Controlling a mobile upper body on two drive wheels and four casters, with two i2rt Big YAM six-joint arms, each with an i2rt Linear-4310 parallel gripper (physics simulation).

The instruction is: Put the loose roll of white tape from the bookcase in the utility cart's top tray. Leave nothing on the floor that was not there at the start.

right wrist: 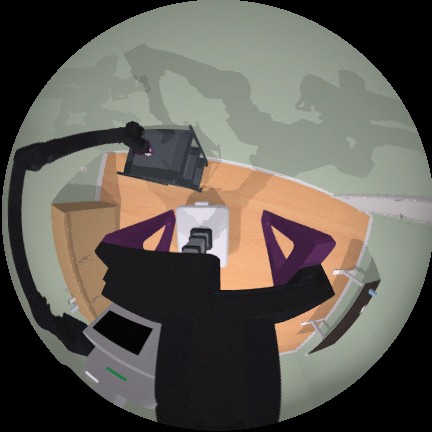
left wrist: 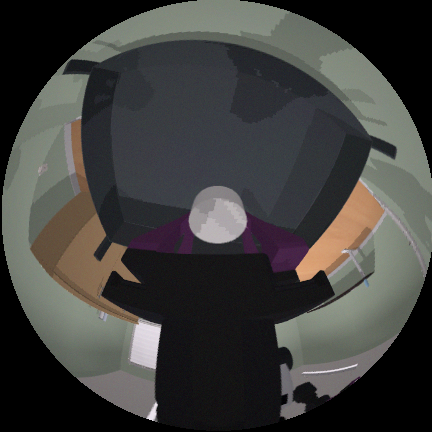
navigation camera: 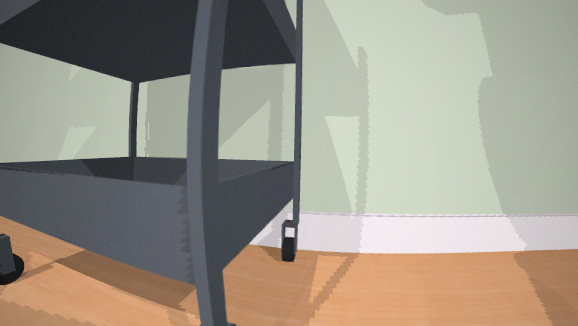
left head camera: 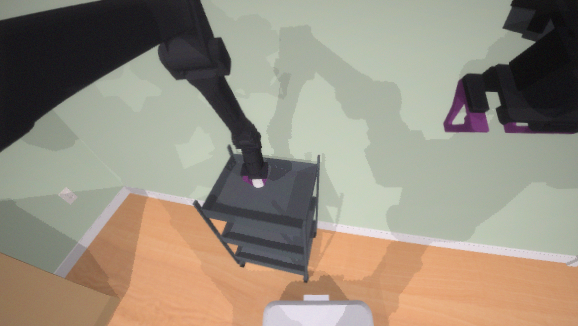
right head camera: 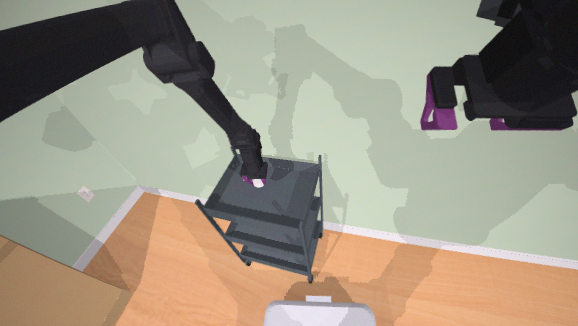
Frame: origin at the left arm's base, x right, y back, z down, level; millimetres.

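Seen in the pictures: left gripper, fingertip midpoint: (right wrist: 148, 152) (left wrist: 217, 215) (left head camera: 258, 184) (right head camera: 259, 184); right gripper, fingertip midpoint: (right wrist: 217, 214) (left head camera: 475, 128) (right head camera: 456, 125).
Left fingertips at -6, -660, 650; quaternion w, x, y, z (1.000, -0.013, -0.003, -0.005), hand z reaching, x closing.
Observation:
A point is followed by its place in that frame, as x, y, z.
My left gripper (left head camera: 254, 181) {-6, -660, 650} (right head camera: 254, 181) {-6, -660, 650} (left wrist: 217, 215) {-6, -660, 650} is shut on the roll of white tape (left head camera: 258, 183) {-1, -647, 627} (right head camera: 258, 183) {-1, -647, 628} (left wrist: 218, 227) {-5, -664, 626}. It points down over the dark grey top tray (left head camera: 277, 197) {62, -659, 747} (right head camera: 277, 200) {58, -642, 747} (left wrist: 200, 125) {-31, -749, 747} of the utility cart, inside the tray's outline in both head views. In the left wrist view the tape is near the tray's lower wall. I cannot tell whether the tape touches the tray floor. My right gripper (left head camera: 496, 131) (right head camera: 474, 129) {440, -349, 132} (right wrist: 217, 214) {440, -349, 132} is open and empty, far to the right of the cart. The bookcase cannot be made out surely.
The cart's lower shelves and corner post (navigation camera: 204, 150) {183, -461, 1187} show close up in the navigation view. The cart stands near the green wall. A tan cabinet (left head camera: 45, 295) {-996, -225, 882} (right head camera: 50, 280) {-995, -234, 814} (right wrist: 92, 240) {-1046, 58, 874} stands at the left. The robot's pale base (left head camera: 317, 315) {226, -254, 1150} (right head camera: 320, 315) {234, -260, 1150} is just below the cart.

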